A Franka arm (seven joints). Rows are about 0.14 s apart.
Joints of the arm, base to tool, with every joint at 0 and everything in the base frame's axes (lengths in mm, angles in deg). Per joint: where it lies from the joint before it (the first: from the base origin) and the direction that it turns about. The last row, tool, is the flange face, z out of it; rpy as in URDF.
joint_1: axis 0 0 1 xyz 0.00 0.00 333.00
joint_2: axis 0 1 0 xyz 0.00 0.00 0.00
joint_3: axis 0 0 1 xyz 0.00 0.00 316.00
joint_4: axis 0 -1 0 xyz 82.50 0.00 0.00
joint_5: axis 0 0 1 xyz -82.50 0.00 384.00
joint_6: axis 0 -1 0 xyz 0.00 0.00 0.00
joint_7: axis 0 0 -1 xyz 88.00 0.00 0.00
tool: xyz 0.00 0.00 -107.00 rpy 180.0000 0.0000 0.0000
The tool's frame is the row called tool.
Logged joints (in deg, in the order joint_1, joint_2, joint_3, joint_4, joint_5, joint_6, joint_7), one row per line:
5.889 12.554 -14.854 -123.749 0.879 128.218 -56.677
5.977 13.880 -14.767 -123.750 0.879 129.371 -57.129
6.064 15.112 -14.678 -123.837 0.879 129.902 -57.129
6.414 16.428 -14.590 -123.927 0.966 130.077 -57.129
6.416 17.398 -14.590 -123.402 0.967 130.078 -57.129
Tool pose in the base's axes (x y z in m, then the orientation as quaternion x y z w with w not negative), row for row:
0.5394 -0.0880 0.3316 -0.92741 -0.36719 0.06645 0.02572
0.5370 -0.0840 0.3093 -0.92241 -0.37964 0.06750 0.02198
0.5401 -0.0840 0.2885 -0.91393 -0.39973 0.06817 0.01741
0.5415 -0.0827 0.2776 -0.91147 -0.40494 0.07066 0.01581
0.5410 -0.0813 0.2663 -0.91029 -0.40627 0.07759 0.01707
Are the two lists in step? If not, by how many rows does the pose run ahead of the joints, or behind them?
The pose runs 2 rows behind the joints: the pose in row i belongs to the joints in row i - 2.
